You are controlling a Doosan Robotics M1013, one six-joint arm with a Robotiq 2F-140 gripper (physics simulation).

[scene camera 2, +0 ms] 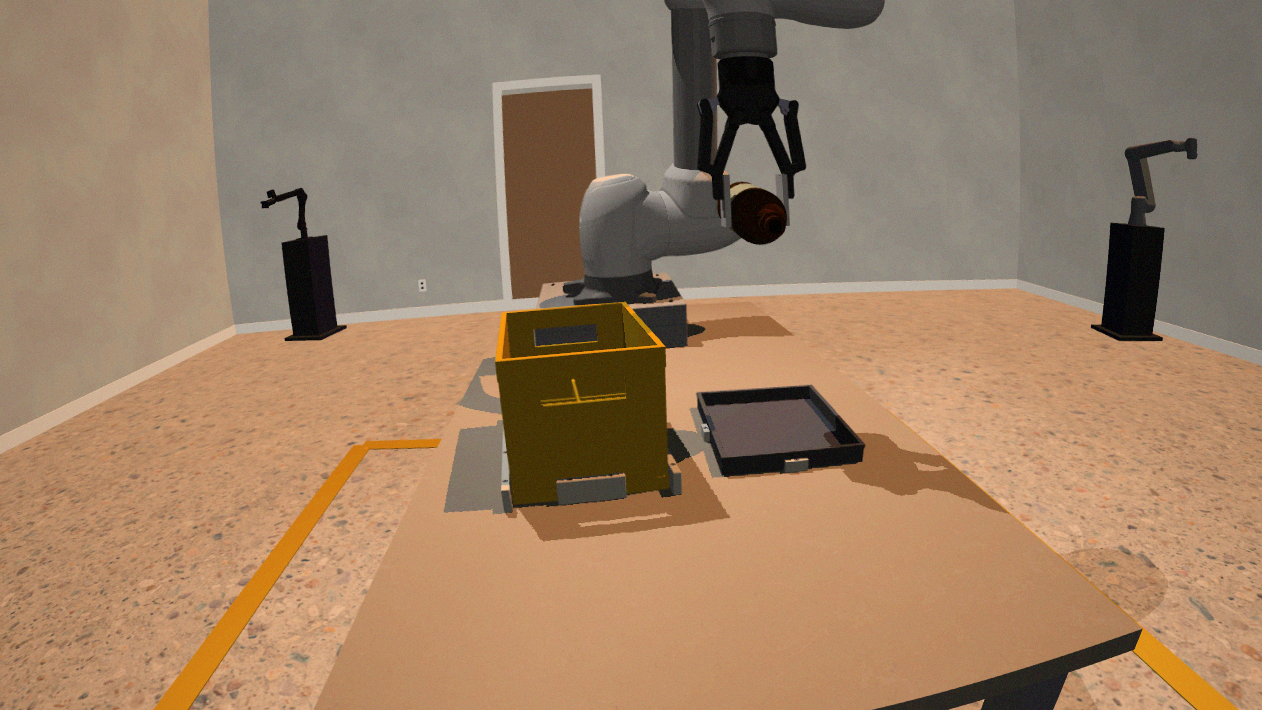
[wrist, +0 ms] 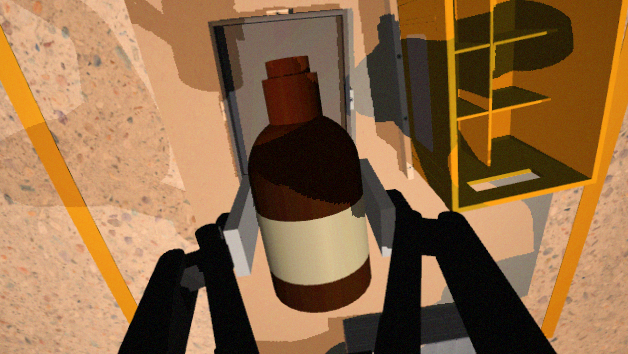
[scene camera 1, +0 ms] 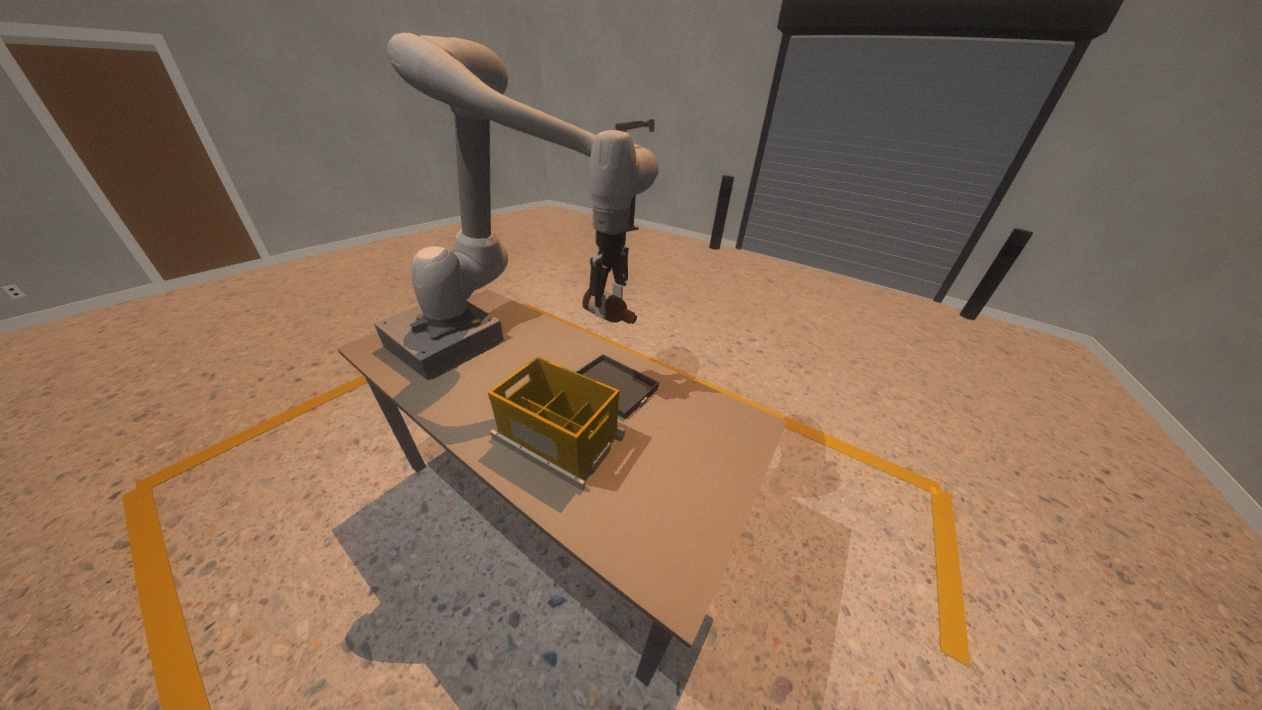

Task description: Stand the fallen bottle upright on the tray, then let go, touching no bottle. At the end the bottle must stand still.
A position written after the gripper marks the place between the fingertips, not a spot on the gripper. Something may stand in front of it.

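Observation:
The gripper (scene camera 2: 755, 225) is visible in scene camera 2, and it can also be seen in the wrist view (wrist: 308, 185) and in scene camera 1 (scene camera 1: 608, 311). A brown bottle (scene camera 2: 758, 216) appears there too, with the wrist view (wrist: 304, 170) and scene camera 1 (scene camera 1: 616, 310) showing the bottle as well.

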